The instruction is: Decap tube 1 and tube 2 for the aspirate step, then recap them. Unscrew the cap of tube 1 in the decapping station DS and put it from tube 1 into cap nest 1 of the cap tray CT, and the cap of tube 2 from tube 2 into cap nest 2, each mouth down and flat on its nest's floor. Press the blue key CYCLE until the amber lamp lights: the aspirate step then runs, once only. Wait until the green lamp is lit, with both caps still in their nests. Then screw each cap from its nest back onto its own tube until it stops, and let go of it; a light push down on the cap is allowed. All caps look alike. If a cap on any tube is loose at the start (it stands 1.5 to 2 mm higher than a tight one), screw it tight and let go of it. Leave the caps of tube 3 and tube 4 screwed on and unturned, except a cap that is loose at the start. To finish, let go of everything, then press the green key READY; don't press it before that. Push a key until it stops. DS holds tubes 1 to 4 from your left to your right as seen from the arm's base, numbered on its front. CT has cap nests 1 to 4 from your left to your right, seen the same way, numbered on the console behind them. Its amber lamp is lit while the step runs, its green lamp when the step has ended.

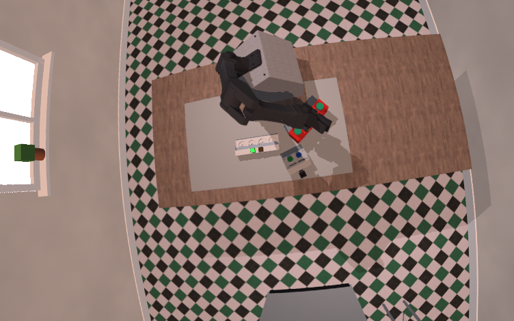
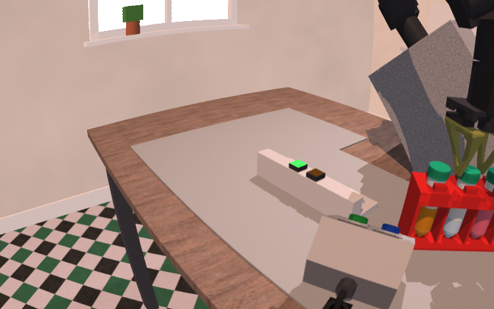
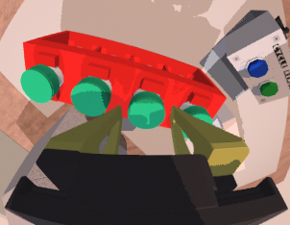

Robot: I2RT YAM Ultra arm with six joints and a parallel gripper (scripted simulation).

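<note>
Now: hand 150 mm short of the green key, 90 mm to the left of it and 60 mm above it. From my hand the other things lie so: key box: 160 mm ahead, 70 mm to the right, 70 mm below; blue key: 140 mm ahead, 50 mm to the right, 60 mm below.
</note>
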